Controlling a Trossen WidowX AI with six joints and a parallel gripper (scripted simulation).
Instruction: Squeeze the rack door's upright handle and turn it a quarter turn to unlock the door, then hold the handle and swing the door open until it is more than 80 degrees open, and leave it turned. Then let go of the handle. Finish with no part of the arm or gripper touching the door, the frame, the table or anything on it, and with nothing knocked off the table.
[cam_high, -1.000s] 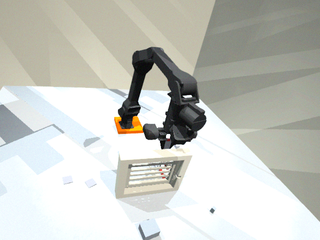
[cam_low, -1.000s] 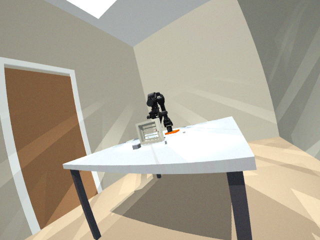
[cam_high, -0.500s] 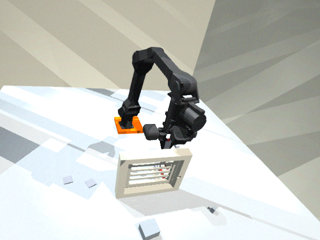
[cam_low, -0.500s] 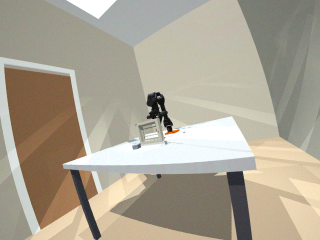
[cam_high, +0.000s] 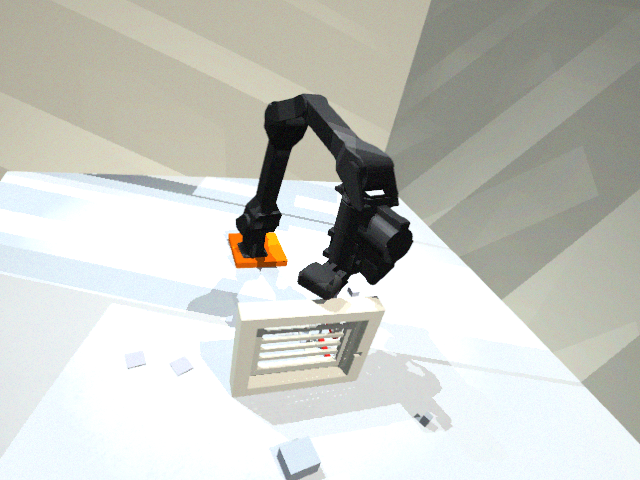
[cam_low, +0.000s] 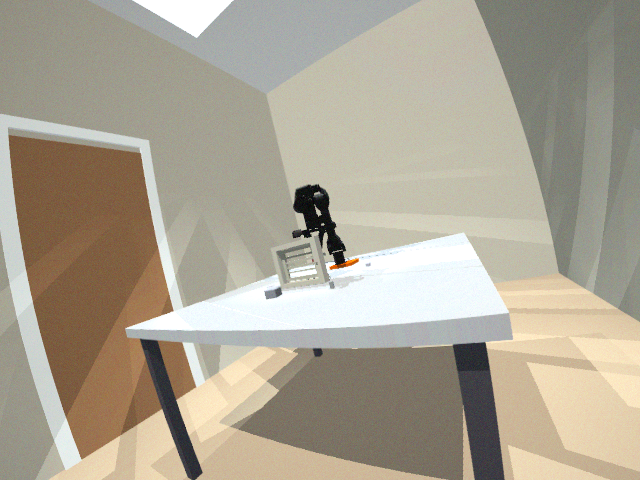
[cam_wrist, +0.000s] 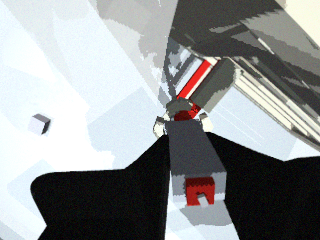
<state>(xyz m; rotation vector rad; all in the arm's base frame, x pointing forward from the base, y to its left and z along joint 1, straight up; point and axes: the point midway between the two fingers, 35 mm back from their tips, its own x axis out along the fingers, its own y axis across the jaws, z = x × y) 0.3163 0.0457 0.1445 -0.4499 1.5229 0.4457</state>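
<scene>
The door handle is 2 cm below my gripper tip. Also, from my gripper tip: small cube 22 cm ahead, 12 cm to the left, 12 cm below.
</scene>
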